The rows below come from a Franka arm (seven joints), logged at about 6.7 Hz.
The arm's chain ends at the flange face. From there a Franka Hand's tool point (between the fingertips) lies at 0.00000 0.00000 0.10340 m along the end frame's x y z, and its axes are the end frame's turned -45 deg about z.
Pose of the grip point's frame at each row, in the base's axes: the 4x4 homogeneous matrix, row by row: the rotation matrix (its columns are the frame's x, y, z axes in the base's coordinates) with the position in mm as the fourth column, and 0 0 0 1 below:
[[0.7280, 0.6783, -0.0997, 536.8], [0.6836, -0.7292, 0.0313, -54.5], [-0.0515, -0.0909, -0.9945, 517.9], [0, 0, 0, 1]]
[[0.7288, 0.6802, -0.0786, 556.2], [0.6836, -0.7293, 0.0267, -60.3], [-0.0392, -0.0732, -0.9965, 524.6], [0, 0, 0, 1]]
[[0.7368, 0.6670, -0.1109, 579.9], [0.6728, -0.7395, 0.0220, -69.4], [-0.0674, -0.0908, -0.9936, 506.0], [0, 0, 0, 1]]
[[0.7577, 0.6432, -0.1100, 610.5], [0.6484, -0.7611, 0.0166, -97.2], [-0.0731, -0.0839, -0.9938, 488.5], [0, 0, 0, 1]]
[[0.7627, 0.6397, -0.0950, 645.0], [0.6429, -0.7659, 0.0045, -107.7], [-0.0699, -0.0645, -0.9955, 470.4], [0, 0, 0, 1]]
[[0.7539, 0.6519, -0.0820, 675.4], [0.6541, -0.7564, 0.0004, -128.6], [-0.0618, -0.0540, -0.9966, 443.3], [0, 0, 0, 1]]
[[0.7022, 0.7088, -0.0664, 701.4], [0.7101, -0.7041, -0.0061, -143.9], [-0.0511, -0.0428, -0.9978, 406.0], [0, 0, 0, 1]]
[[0.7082, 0.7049, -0.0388, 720.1], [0.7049, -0.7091, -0.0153, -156.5], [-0.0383, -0.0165, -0.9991, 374.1], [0, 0, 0, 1]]
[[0.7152, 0.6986, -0.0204, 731.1], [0.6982, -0.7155, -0.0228, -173.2], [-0.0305, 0.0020, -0.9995, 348.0], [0, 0, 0, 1]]
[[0.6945, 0.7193, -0.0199, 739.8], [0.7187, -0.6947, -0.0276, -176.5], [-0.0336, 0.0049, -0.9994, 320.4], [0, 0, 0, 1]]
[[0.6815, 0.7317, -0.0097, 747.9], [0.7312, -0.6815, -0.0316, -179.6], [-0.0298, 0.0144, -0.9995, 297.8], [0, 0, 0, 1]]
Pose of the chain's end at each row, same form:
[[0.9944, -0.0351, -0.0997, 547.1], [-0.0322, -0.9990, 0.0313, -57.7], [-0.1007, -0.0279, -0.9945, 620.7], [0, 0, 0, 1]]
[[0.9963, -0.0344, -0.0786, 564.3], [-0.0323, -0.9991, 0.0267, -63.1], [-0.0795, -0.0240, -0.9965, 627.6], [0, 0, 0, 1]]
[[0.9926, -0.0494, -0.1109, 591.4], [-0.0472, -0.9986, 0.0220, -71.7], [-0.1119, -0.0165, -0.9936, 608.7], [0, 0, 0, 1]]
[[0.9906, -0.0810, -0.1100, 621.9], [-0.0797, -0.9967, 0.0166, -98.9], [-0.1110, -0.0076, -0.9938, 591.3], [0, 0, 0, 1]]
[[0.9916, -0.0870, -0.0950, 654.8], [-0.0870, -0.9962, 0.0045, -108.2], [-0.0950, 0.0038, -0.9955, 573.3], [0, 0, 0, 1]]
[[0.9941, -0.0721, -0.0820, 683.9], [-0.0723, -0.9974, 0.0004, -128.6], [-0.0819, 0.0055, -0.9966, 546.3], [0, 0, 0, 1]]
[[0.9977, 0.0047, -0.0664, 708.3], [0.0042, -1.0000, -0.0061, -143.3], [-0.0664, 0.0059, -0.9978, 509.2], [0, 0, 0, 1]]
[[0.9992, -0.0023, -0.0388, 724.1], [-0.0030, -0.9998, -0.0153, -154.9], [-0.0387, 0.0154, -0.9991, 477.4], [0, 0, 0, 1]]
[[0.9997, -0.0117, -0.0204, 733.2], [-0.0122, -0.9996, -0.0228, -170.8], [-0.0202, 0.0230, -0.9995, 451.3], [0, 0, 0, 1]]
[[0.9997, 0.0175, -0.0199, 741.9], [0.0170, -0.9994, -0.0276, -173.6], [-0.0203, 0.0272, -0.9994, 423.7], [0, 0, 0, 1]]
[[0.9993, 0.0355, -0.0097, 748.9], [0.0351, -0.9989, -0.0316, -176.3], [-0.0109, 0.0313, -0.9995, 401.1], [0, 0, 0, 1]]

